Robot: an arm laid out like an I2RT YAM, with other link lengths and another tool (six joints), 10 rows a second.
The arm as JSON. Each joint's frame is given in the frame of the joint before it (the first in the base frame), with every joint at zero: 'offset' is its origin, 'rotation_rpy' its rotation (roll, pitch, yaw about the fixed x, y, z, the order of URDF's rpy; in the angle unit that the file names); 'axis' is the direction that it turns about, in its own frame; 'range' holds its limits. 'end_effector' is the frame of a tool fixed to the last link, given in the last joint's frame.
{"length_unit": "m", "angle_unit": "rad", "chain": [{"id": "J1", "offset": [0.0, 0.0, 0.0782], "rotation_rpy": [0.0, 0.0, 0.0], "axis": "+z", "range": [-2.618, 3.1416]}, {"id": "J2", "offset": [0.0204, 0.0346, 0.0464], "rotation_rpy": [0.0, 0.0, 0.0], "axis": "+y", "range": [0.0, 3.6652]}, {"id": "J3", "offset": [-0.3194, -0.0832, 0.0], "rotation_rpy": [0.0, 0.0, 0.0], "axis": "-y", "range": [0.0, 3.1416]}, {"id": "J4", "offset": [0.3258, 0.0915, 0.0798], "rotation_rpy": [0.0, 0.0, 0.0], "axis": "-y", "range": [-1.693, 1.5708]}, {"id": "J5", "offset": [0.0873, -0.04, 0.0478], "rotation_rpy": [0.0, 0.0, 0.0], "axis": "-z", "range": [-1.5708, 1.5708]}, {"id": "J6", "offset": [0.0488, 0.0, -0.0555], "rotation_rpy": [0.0, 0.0, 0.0], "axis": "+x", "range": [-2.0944, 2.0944]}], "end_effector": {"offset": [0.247, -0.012, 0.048], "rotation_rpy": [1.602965, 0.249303, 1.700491]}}
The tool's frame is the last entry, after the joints.
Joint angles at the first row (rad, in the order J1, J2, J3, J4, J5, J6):
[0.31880 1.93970 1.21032 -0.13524 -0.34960 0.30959]
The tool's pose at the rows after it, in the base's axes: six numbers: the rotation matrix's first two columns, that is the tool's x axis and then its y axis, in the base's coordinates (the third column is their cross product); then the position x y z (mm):
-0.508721, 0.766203, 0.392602, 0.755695, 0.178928, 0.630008, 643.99, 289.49, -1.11
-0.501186, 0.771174, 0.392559, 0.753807, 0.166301, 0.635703, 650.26, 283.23, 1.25
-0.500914, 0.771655, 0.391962, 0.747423, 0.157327, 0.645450, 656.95, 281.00, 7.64
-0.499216, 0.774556, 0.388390, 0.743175, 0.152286, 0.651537, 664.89, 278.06, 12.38
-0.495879, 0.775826, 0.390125, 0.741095, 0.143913, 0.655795, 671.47, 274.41, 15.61
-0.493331, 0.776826, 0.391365, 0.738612, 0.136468, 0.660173, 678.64, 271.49, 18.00
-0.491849, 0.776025, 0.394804, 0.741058, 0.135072, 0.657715, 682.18, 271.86, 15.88
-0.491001, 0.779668, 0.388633, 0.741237, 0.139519, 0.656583, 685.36, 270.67, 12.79
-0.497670, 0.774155, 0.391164, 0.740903, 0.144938, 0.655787, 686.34, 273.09, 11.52
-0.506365, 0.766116, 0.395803, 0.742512, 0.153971, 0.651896, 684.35, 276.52, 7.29
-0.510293, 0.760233, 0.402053, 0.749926, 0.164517, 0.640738, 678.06, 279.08, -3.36
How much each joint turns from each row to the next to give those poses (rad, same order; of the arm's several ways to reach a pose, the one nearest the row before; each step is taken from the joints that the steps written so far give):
[-0.01244 0.00973 0.00168 0.00620 -0.00755 0.00295]
[-0.01107 0.00265 0.00408 0.00721 -0.00025 0.00316]
[-0.00673 0.00132 0.01058 0.00436 -0.00268 0.00179]
[-0.00682 0.00802 0.02048 -0.00517 0.00089 -0.00167]
[-0.00913 0.00727 0.01451 -0.00102 -0.00444 0.00076]
[-0.00804 0.01090 0.01684 0.00037 -0.00394 0.00061]
[-0.00218 0.01408 0.01503 -0.00381 -0.00364 0.00047]
[-0.00066 0.01183 0.01116 -0.00333 0.00594 -0.00524]
[-0.00094 0.00919 0.00960 -0.00355 -0.00885 -0.00627]
[0.00001 0.00888 0.00288 -0.00216 -0.01224 -0.00871]
[0.00173 0.00873 -0.00988 0.00128 -0.00901 -0.00737]

